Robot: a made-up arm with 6 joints. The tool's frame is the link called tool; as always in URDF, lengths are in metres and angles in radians.
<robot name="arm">
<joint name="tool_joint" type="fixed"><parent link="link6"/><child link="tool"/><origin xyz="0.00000 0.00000 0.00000" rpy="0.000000 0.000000 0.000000"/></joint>
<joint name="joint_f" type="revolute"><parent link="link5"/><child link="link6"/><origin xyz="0.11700 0.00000 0.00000" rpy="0.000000 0.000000 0.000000"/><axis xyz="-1 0 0"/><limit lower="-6.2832" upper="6.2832" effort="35" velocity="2.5"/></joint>
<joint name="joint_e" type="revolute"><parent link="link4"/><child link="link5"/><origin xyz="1.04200 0.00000 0.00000" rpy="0.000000 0.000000 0.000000"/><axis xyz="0 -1 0"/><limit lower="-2.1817" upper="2.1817" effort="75" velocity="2.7"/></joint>
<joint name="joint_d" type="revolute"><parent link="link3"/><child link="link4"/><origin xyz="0.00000 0.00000 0.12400" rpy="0.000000 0.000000 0.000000"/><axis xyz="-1 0 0"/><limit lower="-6.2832" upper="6.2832" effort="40" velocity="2.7"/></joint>
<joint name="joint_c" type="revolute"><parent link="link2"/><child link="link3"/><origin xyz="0.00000 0.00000 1.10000" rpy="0.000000 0.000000 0.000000"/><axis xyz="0 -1 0"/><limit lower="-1.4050" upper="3.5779" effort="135" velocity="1.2"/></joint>
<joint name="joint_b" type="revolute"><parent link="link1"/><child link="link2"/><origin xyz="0.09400 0.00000 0.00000" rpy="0.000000 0.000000 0.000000"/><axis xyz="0 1 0"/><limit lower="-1.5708" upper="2.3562" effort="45" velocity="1.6"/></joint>
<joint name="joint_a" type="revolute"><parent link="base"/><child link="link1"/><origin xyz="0.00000 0.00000 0.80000" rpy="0.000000 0.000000 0.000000"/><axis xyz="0 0 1"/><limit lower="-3.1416" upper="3.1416" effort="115" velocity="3"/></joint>
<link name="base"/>
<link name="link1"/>
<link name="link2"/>
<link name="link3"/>
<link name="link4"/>
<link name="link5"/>
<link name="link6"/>
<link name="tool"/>
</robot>
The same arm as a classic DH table. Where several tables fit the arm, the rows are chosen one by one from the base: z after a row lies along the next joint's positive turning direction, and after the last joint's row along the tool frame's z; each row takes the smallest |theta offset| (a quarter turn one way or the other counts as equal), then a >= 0, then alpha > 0; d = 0 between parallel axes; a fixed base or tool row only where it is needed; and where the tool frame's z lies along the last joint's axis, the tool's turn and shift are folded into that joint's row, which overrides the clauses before.
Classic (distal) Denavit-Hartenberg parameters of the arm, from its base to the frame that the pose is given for. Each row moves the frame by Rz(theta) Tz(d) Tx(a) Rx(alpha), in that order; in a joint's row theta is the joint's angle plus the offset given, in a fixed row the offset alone. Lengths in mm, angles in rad.
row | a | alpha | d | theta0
joint_a | 94.0 | -1.5708 | 800.0 | 0.0000
joint_b | 1100.0 | 3.1416 | 0.0 | -1.5708
joint_c | 124.0 | -1.5708 | 0.0 | 0.0000
joint_d | 0.0 | 1.5708 | -1042.0 | 0.0000
joint_e | 0.0 | -1.5708 | 0.0 | 0.0000
joint_f | 0.0 | 1.5708 | -117.0 | 1.5708
tool (fixed) | 0.0 | 0.0000 | 0.0 | -1.5708
Joint limits (rad, base to tool): -3.1416..3.1416 -1.5708..2.3562 -1.4050..3.5779 -6.2832..6.2832 -2.1817..2.1817 -6.2832..6.2832

